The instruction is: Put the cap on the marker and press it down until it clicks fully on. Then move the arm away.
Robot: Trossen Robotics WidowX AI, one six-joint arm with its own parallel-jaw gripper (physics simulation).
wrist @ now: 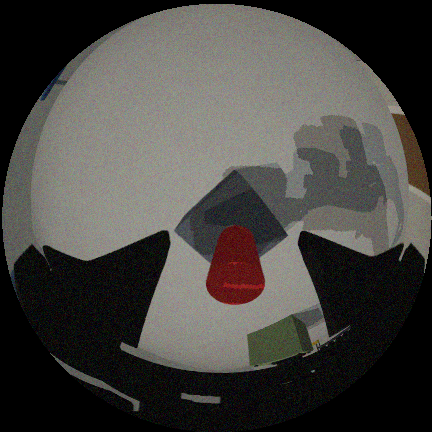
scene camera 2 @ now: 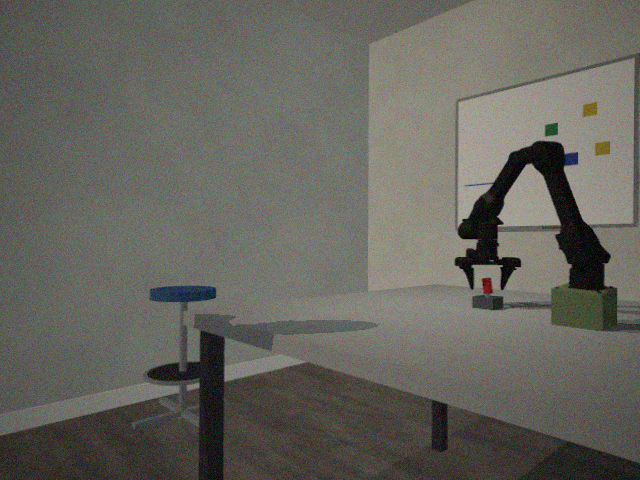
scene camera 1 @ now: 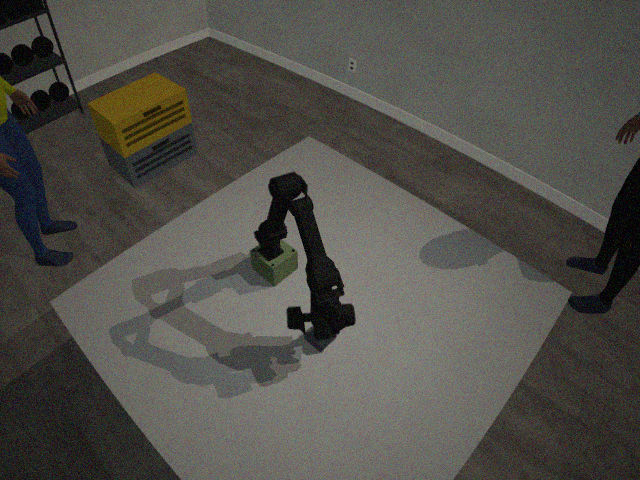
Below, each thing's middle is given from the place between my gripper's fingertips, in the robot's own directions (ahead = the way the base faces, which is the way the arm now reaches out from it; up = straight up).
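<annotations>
Red cap point(wrist: 235, 276): 10 mm above my hand, 10 mm to the left of it.
</annotations>
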